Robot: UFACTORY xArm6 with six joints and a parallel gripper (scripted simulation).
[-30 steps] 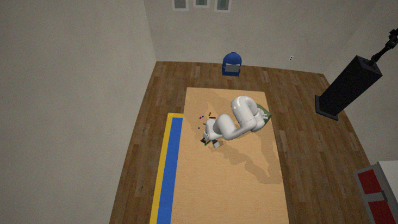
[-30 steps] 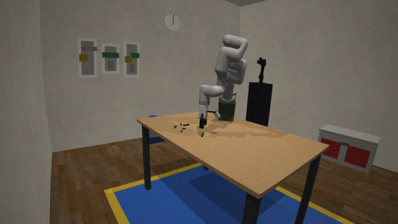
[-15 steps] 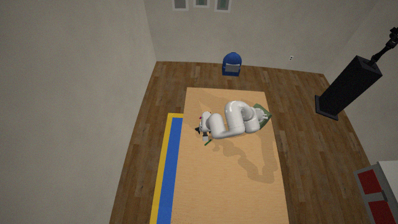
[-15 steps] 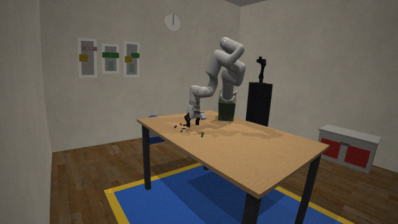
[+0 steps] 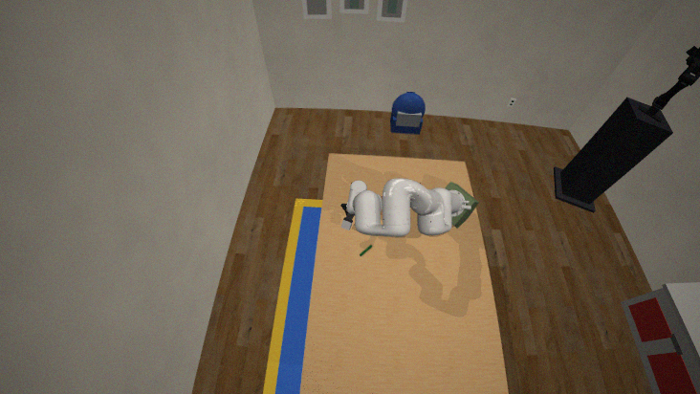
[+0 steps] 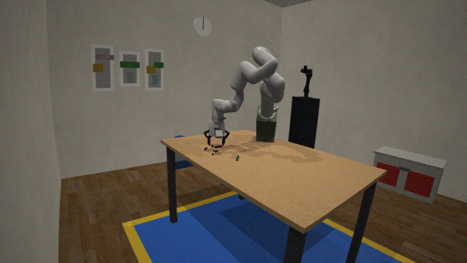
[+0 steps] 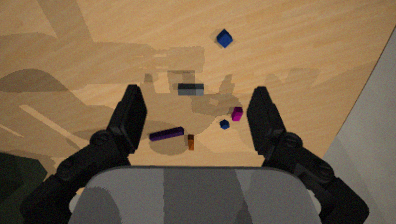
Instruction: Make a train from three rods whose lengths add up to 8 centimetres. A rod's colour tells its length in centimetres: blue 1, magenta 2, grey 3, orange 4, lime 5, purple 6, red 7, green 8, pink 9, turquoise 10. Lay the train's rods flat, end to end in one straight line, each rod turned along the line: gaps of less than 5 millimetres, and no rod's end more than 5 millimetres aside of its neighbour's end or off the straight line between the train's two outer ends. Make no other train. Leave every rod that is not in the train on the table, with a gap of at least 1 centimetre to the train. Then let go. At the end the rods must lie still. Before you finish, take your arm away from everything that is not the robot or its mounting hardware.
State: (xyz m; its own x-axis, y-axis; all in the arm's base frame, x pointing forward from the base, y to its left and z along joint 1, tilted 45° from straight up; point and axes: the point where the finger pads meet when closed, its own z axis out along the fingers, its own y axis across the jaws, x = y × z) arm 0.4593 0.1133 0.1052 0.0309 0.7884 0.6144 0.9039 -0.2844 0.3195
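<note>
The magenta rod lies 90 mm to the right of my hand, 60 mm below it and 60 mm ahead of it. Also, from my hand: green rod 130 mm to the left, 110 mm behind, 60 mm below; then grey rod 60 mm below, 40 mm to the right, 10 mm behind; then purple rod 140 mm to the right, 60 mm below, 50 mm behind.
</note>
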